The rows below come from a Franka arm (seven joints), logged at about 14 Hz.
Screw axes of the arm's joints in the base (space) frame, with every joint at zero. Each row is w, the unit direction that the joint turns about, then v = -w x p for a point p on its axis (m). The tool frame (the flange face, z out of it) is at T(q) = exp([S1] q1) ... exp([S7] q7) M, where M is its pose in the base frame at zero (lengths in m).
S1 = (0, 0, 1, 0, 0, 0)
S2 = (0, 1, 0, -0.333, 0, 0)
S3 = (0, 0, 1, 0, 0, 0)
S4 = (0, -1, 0, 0.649, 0, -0.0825)
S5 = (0, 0, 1, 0, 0, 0)
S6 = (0, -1, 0, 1.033, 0, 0)
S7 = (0, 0, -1, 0, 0.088, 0)
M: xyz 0.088 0 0.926 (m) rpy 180 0 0 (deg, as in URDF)
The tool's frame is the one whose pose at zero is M.
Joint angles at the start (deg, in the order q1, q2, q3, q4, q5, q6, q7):
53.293, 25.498, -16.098, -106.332, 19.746, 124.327, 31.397
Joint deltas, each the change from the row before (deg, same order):
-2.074, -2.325, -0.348, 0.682, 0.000, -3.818, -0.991
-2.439, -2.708, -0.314, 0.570, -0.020, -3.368, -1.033
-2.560, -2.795, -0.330, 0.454, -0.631, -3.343, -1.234
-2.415, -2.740, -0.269, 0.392, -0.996, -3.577, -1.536
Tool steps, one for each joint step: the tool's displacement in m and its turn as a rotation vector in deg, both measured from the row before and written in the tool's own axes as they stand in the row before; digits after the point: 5 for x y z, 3 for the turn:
0.00931, 0.01652, -0.02828, 0.766, -1.287, 0.722
0.00943, 0.02001, -0.03297, 1.340, -0.701, 0.882
0.00818, 0.02301, -0.03348, 0.916, -0.362, 0.514
0.00458, 0.02340, -0.03140, 0.390, -0.463, -0.086

